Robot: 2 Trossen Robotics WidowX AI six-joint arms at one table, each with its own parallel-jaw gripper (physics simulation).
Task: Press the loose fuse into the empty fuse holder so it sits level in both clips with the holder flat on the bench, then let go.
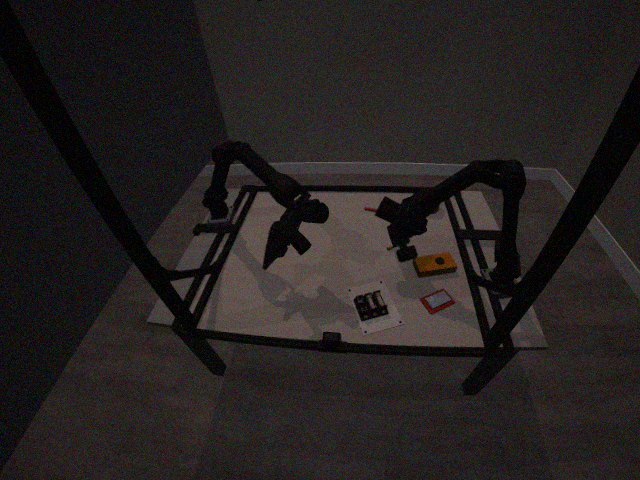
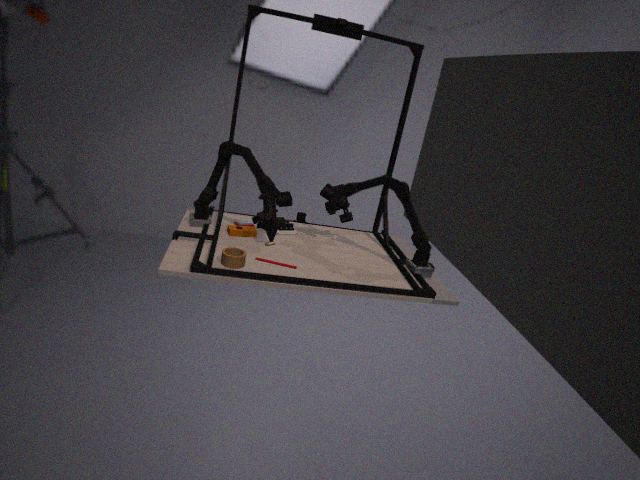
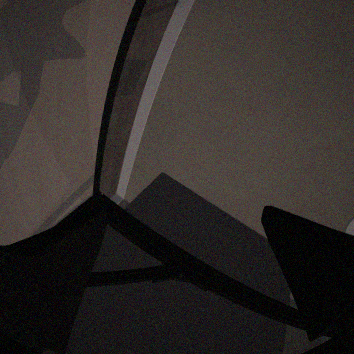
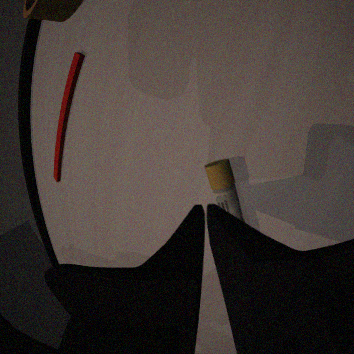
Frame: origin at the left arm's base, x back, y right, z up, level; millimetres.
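Where they show: left gripper, fingertip midpoint: (image 1: pixel 264 265) (image 3: pixel 186 215); right gripper, fingertip midpoint: (image 1: pixel 392 241) (image 2: pixel 271 241) (image 4: pixel 203 211); left arm's base, origin of the base link: (image 1: pixel 220 214) (image 2: pixel 419 263); right arm's base, origin of the base link: (image 1: pixel 501 279) (image 2: pixel 200 217).
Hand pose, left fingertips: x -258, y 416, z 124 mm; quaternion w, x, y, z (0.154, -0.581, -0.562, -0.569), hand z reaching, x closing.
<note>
Things, the pixels of their top centre, and the offset from my left fingertips. "spot": a spot on its surface instead.
- fuse, middle of its top: (image 4: pixel 224 209) (image 1: pixel 393 244) (image 2: pixel 270 242) dy -197, dx -406, dz -157 mm
- black fuse holder, middle of its top: (image 1: pixel 371 301) dy +46, dx -287, dz -139 mm
- white card, surface spot: (image 1: pixel 377 328) spot: dy +120, dx -296, dz -170 mm
- orange box, middle of its top: (image 1: pixel 435 261) (image 2: pixel 242 227) dy -85, dx -523, dz -138 mm
- red-framed card, middle of its top: (image 1: pixel 438 298) (image 2: pixel 244 222) dy +49, dx -494, dz -158 mm
- red stick, middle of its top: (image 4: pixel 59 127) (image 1: pixel 385 211) (image 2: pixel 276 262) dy -392, dx -418, dz -166 mm
- tape roll, middle of its top: (image 2: pixel 234 252) dy -410, dx -600, dz -122 mm
The fuse (image 1: pixel 390 248) (image 2: pixel 270 243) (image 4: pixel 221 179), a small tube with yellow caps, lies on the bench. My right gripper (image 1: pixel 406 252) (image 2: pixel 270 235) (image 4: pixel 203 211) is low over it with its fingers shut. The fuse sticks out beside the tip of one finger, not between the fingers, and its near end is hidden. The black fuse holder (image 1: pixel 370 305) sits on a white card (image 1: pixel 377 328) near the front edge. My left gripper (image 1: pixel 268 262) (image 3: pixel 186 215) is open and empty, well above the bench on the left side.
An orange box (image 1: pixel 434 264) (image 2: pixel 242 230) and a red-framed card (image 1: pixel 437 300) lie near the right arm. A red stick (image 1: pixel 370 209) (image 2: pixel 275 262) (image 4: pixel 64 112) and a tape roll (image 2: pixel 233 257) lie at the back. A black frame (image 1: pixel 347 348) borders the bench.
</note>
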